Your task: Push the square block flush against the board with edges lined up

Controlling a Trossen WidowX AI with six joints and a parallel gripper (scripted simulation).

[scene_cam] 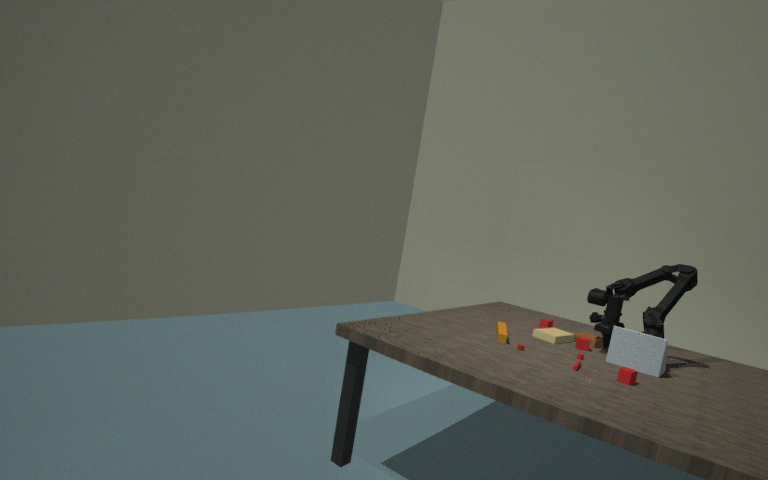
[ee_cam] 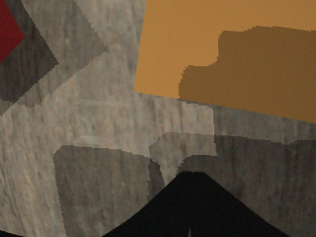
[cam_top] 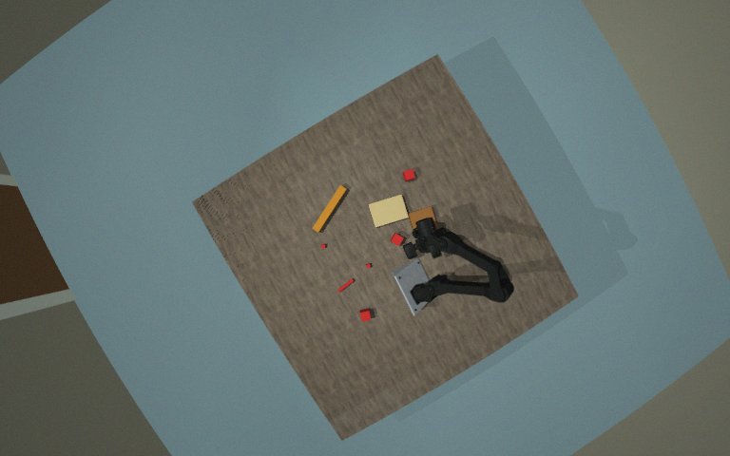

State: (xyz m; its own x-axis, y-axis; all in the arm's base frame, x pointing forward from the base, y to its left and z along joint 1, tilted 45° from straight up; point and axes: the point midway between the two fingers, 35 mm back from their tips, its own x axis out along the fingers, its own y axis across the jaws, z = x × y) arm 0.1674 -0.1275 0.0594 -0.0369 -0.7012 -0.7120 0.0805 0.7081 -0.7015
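The brown square block lies 8 cm ahead of my gripper tip, 5 cm to the right of it and 1 cm above it. From my gripper tip the other things lie so: red stick (38 cm to the left); then board (19 cm ahead, 7 cm to the left, 1 cm above); then long orange bar (32 cm ahead, 28 cm to the left, 1 cm above).
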